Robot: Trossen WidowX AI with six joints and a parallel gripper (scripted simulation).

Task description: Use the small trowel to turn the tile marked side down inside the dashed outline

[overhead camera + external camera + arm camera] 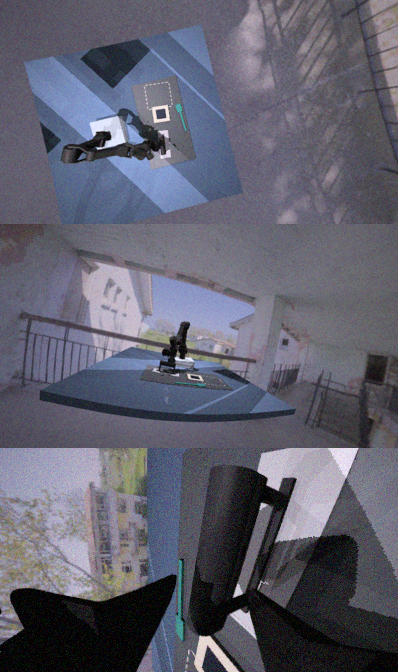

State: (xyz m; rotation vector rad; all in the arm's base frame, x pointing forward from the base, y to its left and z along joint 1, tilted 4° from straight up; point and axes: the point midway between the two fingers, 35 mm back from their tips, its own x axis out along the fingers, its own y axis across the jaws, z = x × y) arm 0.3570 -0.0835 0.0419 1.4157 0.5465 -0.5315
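The grey mat is 140 mm to the left of my gripper tip, 90 mm below it and 10 mm ahead of it. The rest, counted from my gripper tip: tile: 210 mm to the left, 70 mm below; then teal trowel: 190 mm to the left, 150 mm ahead, 70 mm below.
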